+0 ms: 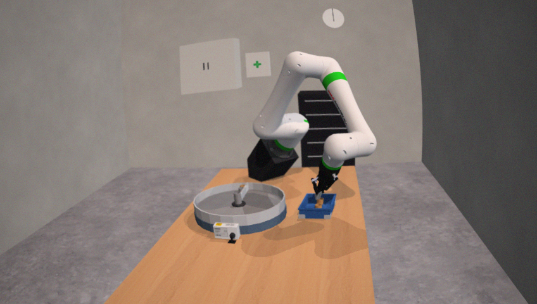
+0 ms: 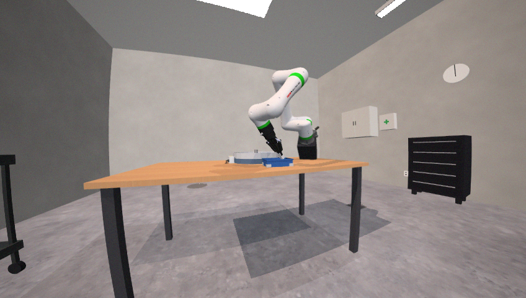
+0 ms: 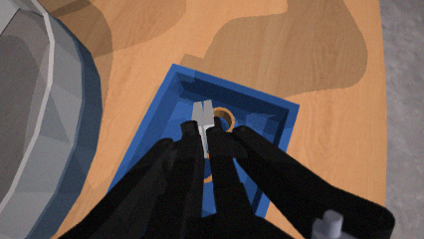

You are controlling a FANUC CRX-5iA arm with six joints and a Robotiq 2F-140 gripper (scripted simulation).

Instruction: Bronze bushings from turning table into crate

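Now: hand 5 cm above the blue crate and 3 cm short of it. The rest, counted from my hand: round grey turning table 35 cm to the right, 11 cm ahead, 2 cm below.
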